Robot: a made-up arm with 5 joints. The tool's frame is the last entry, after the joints. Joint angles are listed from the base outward. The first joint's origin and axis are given. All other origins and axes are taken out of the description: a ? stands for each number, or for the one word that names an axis. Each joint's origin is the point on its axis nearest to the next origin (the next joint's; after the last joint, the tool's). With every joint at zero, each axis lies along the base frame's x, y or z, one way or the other. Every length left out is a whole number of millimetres.
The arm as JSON. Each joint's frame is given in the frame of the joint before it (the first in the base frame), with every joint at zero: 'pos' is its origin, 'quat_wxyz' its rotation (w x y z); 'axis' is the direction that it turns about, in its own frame. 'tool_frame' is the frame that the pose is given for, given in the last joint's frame.
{
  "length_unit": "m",
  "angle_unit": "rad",
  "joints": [
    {
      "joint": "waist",
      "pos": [
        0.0,
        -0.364,
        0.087
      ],
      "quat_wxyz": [
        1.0,
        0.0,
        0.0,
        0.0
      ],
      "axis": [
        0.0,
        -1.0,
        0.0
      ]
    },
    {
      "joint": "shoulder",
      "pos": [
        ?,
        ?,
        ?
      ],
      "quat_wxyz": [
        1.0,
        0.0,
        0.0,
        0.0
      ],
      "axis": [
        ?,
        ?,
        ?
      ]
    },
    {
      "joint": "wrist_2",
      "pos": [
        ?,
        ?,
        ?
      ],
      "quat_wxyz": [
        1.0,
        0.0,
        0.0,
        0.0
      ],
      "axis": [
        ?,
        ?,
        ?
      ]
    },
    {
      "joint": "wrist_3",
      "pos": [
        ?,
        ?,
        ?
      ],
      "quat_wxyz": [
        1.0,
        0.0,
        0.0,
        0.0
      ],
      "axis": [
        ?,
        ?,
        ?
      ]
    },
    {
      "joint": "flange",
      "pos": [
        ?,
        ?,
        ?
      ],
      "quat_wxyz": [
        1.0,
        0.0,
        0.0,
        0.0
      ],
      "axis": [
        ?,
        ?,
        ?
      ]
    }
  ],
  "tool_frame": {
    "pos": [
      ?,
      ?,
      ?
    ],
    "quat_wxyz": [
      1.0,
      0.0,
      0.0,
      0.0
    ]
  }
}
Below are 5 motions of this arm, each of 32 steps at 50 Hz.
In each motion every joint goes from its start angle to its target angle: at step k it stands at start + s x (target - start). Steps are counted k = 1, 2, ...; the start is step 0. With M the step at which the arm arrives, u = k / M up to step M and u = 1 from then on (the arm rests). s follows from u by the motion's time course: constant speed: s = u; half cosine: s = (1 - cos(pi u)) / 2; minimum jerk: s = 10 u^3 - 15 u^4 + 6 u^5.
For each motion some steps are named. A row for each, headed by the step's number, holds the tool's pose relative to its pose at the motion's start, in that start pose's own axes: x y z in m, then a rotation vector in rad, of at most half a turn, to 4 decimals.
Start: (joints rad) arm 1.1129 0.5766 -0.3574 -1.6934 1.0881
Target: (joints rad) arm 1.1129 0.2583 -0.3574 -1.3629 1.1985
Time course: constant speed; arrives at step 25
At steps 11, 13, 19, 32:
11: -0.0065 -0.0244 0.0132 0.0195 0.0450 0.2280
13: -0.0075 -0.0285 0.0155 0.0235 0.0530 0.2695
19: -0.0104 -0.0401 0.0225 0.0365 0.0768 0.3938
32: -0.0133 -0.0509 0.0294 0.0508 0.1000 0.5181

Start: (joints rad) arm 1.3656 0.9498 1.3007 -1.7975 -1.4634
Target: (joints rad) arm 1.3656 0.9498 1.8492 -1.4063 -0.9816
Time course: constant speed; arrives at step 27
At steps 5, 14, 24, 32:
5: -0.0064 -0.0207 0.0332 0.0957 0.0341 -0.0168
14: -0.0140 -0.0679 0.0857 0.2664 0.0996 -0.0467
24: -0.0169 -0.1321 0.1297 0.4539 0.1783 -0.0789
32: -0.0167 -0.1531 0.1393 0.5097 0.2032 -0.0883

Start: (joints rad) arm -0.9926 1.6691 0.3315 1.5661 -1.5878
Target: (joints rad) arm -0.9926 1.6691 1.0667 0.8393 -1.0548
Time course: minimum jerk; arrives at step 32
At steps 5, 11, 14, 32:
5: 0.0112 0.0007 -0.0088 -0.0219 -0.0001 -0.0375
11: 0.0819 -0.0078 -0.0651 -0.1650 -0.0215 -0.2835
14: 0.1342 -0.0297 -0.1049 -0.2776 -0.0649 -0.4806
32: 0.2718 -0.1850 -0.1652 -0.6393 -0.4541 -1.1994

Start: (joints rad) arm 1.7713 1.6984 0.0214 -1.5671 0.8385
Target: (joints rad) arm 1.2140 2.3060 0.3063 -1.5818 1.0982
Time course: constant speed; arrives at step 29
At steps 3, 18, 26, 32:
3: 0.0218 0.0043 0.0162 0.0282 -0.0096 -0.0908
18: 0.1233 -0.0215 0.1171 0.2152 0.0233 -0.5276
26: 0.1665 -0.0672 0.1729 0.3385 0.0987 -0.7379
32: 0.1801 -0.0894 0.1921 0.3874 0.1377 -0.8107

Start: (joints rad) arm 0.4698 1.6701 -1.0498 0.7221 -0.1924
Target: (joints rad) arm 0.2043 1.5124 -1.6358 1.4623 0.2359
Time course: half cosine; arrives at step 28
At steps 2, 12, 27, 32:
2: 0.0002 -0.0013 0.0011 -0.0080 0.0073 0.0046
12: 0.0164 -0.0349 0.0396 -0.2348 0.2407 0.1379
27: 0.0869 -0.0564 0.0994 -0.5479 0.6711 0.3223
32: 0.0874 -0.0564 0.0996 -0.5494 0.6735 0.3231

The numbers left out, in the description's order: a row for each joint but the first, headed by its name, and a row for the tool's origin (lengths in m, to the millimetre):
shoulder: xyz -0.119 0.0 -0.002, axis 0.0 0.0 -1.0
wrist_2: xyz 0.34 -0.092 0.0, axis 1.0 0.0 0.0
wrist_3: xyz 0.0 -0.021 0.104, axis 0.0 0.0 1.0
flange: xyz -0.2 -0.08 0.0, axis 0.0 0.0 -1.0
tool: xyz 0.079 0.182 0.0

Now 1 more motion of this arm.
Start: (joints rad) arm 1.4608 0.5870 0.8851 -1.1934 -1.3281
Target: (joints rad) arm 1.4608 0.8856 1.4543 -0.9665 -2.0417
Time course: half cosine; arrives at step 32
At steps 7, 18, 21, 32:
7: -0.0256 -0.0080 0.0267 0.0584 -0.0385 0.0861
18: -0.1573 -0.0659 0.1104 0.2496 -0.2822 0.4670
21: -0.1991 -0.0881 0.1216 0.2828 -0.3723 0.5780
32: -0.2788 -0.1346 0.1236 0.3145 -0.5653 0.7905

